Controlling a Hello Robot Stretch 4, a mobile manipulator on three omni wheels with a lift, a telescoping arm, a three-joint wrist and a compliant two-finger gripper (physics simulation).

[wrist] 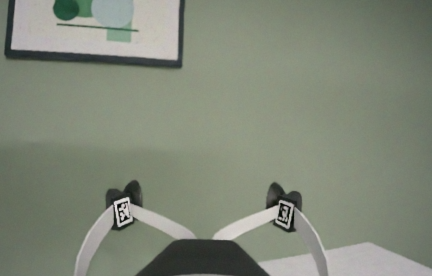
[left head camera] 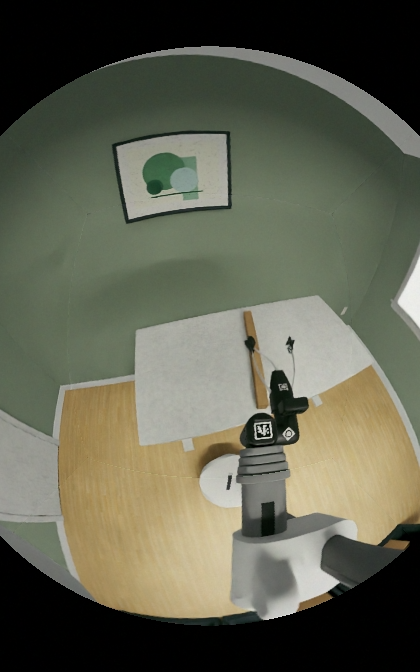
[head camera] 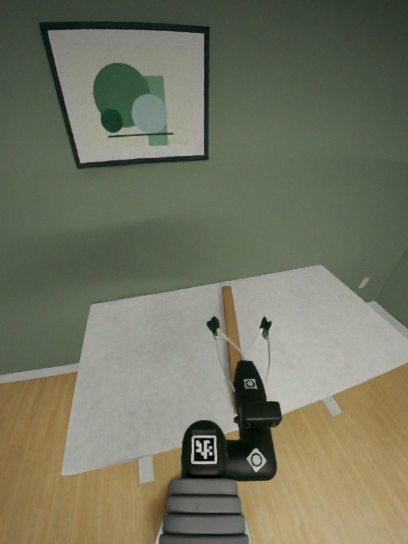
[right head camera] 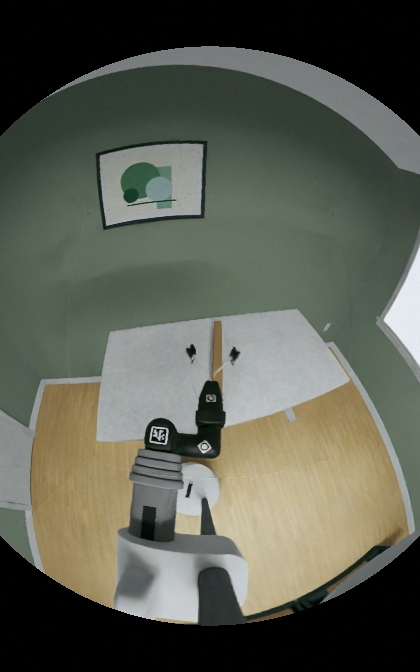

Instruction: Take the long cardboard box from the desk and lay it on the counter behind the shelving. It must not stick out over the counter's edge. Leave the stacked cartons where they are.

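Where they show: hand, its tool point: (wrist: 204, 202) (left head camera: 269, 340) (head camera: 239, 322) (right head camera: 212, 350); robot's base, origin of its link: (left head camera: 228, 479) (right head camera: 190, 487).
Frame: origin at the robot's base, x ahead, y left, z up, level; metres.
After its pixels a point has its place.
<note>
The long cardboard box (head camera: 230, 320) {x 0.766, y -0.124, z 0.743 m} (left head camera: 258, 382) {x 0.490, y -0.121, z 0.743 m} (right head camera: 217, 340) {x 0.834, y -0.129, z 0.743 m} lies flat on the white desk (head camera: 135, 380) {x 0.493, y 0.275, z 0.693 m} (left head camera: 175, 380) {x 0.534, y 0.296, z 0.693 m} (right head camera: 135, 380) {x 0.549, y 0.309, z 0.693 m}, running from near the wall side towards the front edge. My gripper (head camera: 239, 326) {x 0.458, y -0.091, z 1.094 m} (left head camera: 270, 344) {x 0.458, y -0.091, z 1.094 m} (right head camera: 213, 353) {x 0.458, y -0.091, z 1.094 m} (wrist: 204, 200) {x 0.458, y -0.091, z 1.094 m} is open and empty, above the desk and pointing towards the wall. In the head view the box passes behind the left part of the gripper, and its near end is partly hidden by the wrist. A corner of the desk (wrist: 360, 257) {x 1.168, y -0.705, z 0.693 m} shows in the wrist view, where the box does not show. The counter cannot be made out.
The green wall with a framed picture (head camera: 125, 95) {x 1.045, y 0.287, z 1.620 m} (left head camera: 175, 175) {x 1.055, y 0.245, z 1.582 m} (right head camera: 152, 185) {x 1.058, y 0.237, z 1.576 m} rises behind the desk. Dark green shelving (left head camera: 407, 531) (right head camera: 375, 552) shows at the lower right rim. The white round base (left head camera: 217, 480) {x 0.007, y 0.080, z 0.187 m} (right head camera: 207, 482) {x 0.057, y -0.117, z 0.186 m} stands on the wood floor before the desk. A white door (left head camera: 25, 475) {x -0.390, y 1.615, z 0.408 m} is at the left.
</note>
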